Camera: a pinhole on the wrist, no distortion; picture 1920 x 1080 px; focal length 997.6 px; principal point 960.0 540.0 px. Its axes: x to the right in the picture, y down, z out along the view. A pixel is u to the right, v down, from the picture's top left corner.
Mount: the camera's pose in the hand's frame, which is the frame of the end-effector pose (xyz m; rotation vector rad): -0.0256 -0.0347 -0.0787 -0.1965 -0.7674 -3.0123
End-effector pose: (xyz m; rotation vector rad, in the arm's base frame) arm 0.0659 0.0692 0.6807 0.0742 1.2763 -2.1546
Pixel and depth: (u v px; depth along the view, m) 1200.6 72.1 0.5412
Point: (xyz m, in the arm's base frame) 0.4669 -0.2628 0.5251
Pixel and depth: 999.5 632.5 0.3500
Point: 0.1821 -0.1638 0.7281
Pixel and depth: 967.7 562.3 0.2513
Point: 0.1445 -0.0743 0.6936
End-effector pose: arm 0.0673 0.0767 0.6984 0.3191 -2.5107 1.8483
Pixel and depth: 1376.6 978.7 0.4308
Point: 0.2535 -0.2861 0.5502
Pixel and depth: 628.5 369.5 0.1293
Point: 0.0315 0.0681 0.6531
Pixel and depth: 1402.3 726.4 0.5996
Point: 0.3110 -0.3474 0.3636
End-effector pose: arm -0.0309 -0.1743 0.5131 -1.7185 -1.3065 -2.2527
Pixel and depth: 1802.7 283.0 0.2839
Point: 0.2702 -0.2856 0.4299
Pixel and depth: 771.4 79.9 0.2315
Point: 0.0871 -0.2262 0.6473
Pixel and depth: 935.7 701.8 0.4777
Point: 0.3040 -0.0059 0.6400
